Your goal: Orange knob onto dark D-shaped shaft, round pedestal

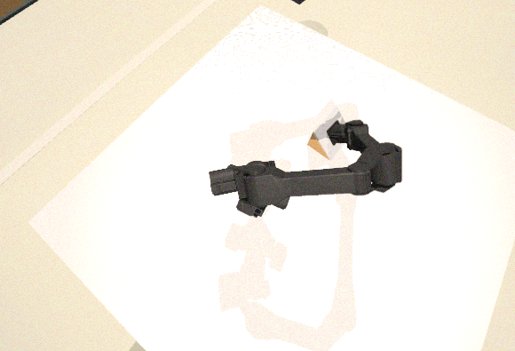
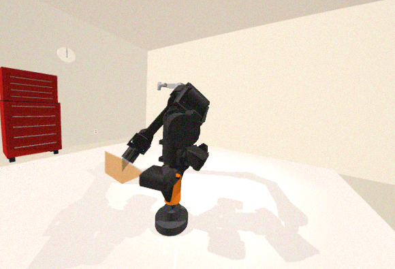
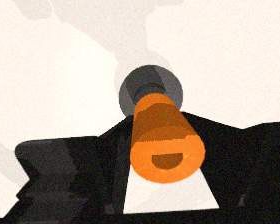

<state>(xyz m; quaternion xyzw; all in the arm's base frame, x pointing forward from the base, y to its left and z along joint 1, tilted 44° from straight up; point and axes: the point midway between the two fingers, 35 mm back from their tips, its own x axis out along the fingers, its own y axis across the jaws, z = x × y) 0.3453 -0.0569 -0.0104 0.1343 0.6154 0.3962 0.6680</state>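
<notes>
Now: gripper tip 20 mm below the orange knob. Also, from my gripper tip: round pedestal: 40 mm below.
</notes>
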